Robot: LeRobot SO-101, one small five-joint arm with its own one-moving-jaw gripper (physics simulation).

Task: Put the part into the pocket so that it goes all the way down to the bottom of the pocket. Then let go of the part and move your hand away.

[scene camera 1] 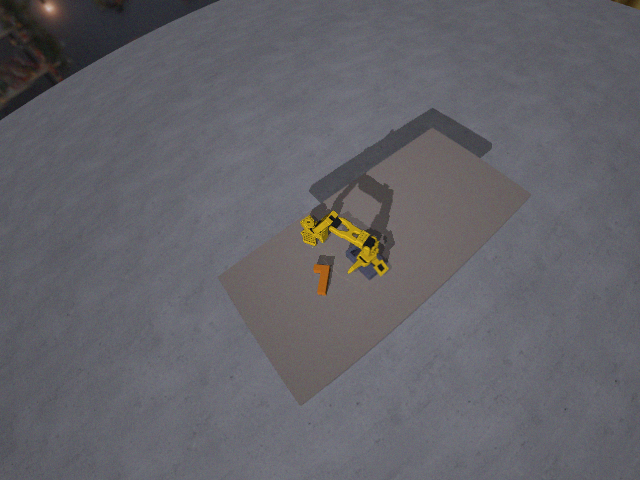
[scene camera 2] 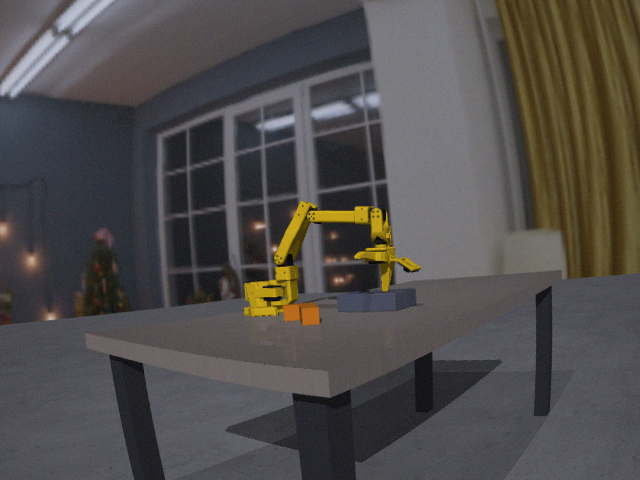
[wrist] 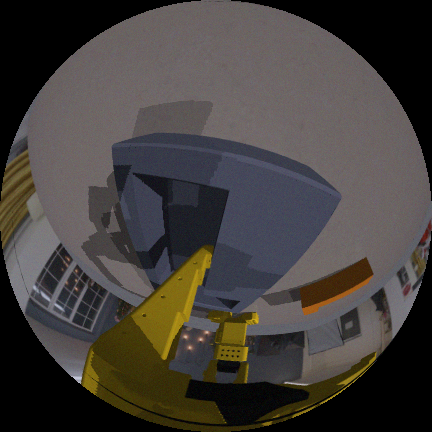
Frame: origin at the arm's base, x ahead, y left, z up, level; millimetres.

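Seen in the pictures: hand at its tool point: (scene camera 1: 369, 261) (wrist: 212, 254); arm's base at its link origin: (scene camera 1: 317, 237) (scene camera 2: 276, 313).
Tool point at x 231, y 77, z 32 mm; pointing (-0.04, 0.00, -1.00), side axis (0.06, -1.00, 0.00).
Pixels of each thing's top centre, then the offset from my tool point to it. "spot": a spot on its surface instead. Level surfaces: height alone.
- orange part at its top centre: (wrist: 337, 299) (scene camera 2: 299, 306) (scene camera 1: 319, 278) 71 mm back, 184 mm right, 2 mm down
- blue-grey block at its top centre: (wrist: 201, 278) (scene camera 2: 376, 291) (scene camera 1: 366, 257) 21 mm back, 3 mm left, 5 mm up
- long pocket at a spot on its surface: (wrist: 192, 220) spot: 5 mm back, 18 mm left, 27 mm down
- table at its surface level: 32 mm down
The orange part (scene camera 1: 324, 281) (scene camera 2: 310, 314) (wrist: 337, 287), shaped like an L or a 7, lies on the table between the arm's base and the near table end, apart from the block. The blue-grey block (scene camera 1: 370, 273) (scene camera 2: 367, 301) (wrist: 275, 215) has a long pocket (wrist: 192, 220) open at the top; no part shows inside it. My gripper (scene camera 1: 366, 269) (scene camera 2: 402, 279) is fully open and holds nothing. Its notched fixed jaw (wrist: 172, 305) points down over the block, its tip around rim height; whether it dips inside the pocket is unclear. The moving jaw is swung far out.
The yellow arm base (scene camera 1: 312, 232) (scene camera 2: 268, 297) (wrist: 231, 340) stands at the table's long edge, close to the part. The table (scene camera 1: 305, 356) (scene camera 2: 232, 351) (wrist: 280, 90) carries the block and the part. The arm casts shadows across the table and block.
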